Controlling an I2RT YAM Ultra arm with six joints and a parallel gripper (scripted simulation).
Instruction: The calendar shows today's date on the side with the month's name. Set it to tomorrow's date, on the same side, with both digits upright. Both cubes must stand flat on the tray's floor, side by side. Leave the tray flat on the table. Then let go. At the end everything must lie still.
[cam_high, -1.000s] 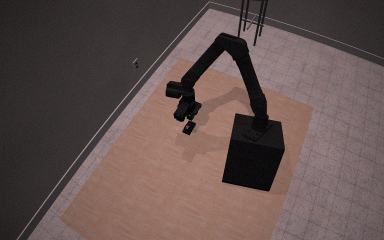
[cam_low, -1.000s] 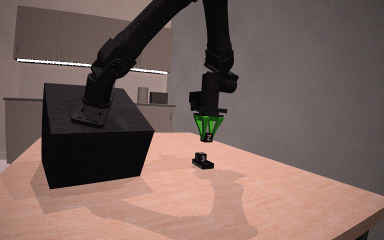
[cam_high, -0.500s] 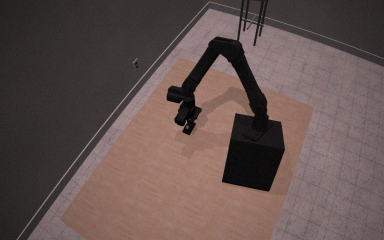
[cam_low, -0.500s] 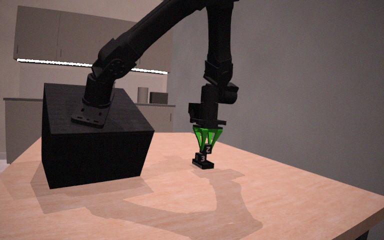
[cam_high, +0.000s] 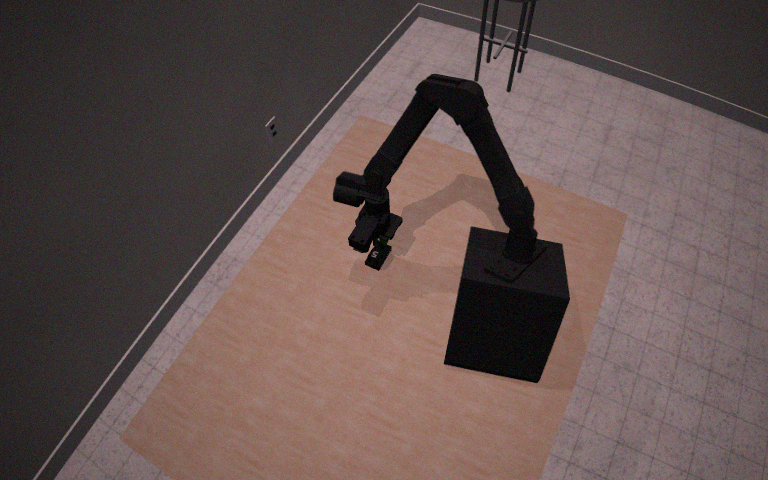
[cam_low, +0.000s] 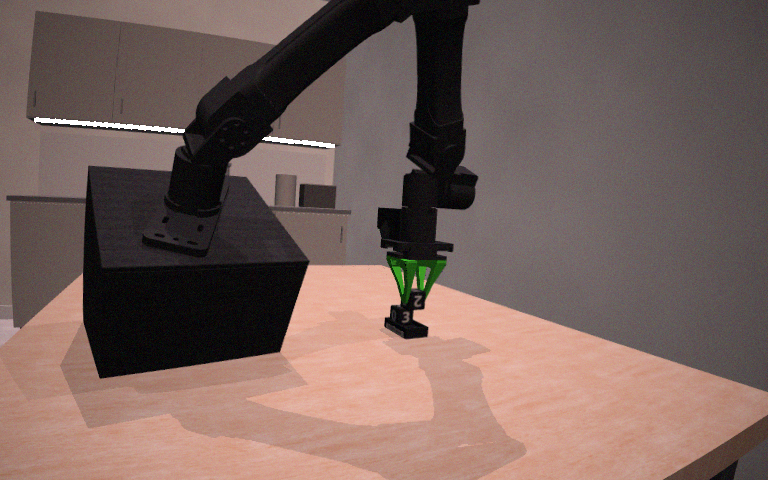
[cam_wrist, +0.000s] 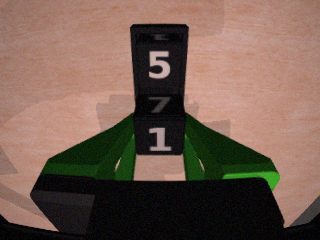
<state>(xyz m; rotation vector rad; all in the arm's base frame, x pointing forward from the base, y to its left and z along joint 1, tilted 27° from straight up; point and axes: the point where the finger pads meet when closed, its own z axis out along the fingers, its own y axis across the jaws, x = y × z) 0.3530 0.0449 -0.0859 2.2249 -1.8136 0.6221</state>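
My hand is right at the black cube. Also, from my hand: black tray: 2 cm to the left, 5 cm below.
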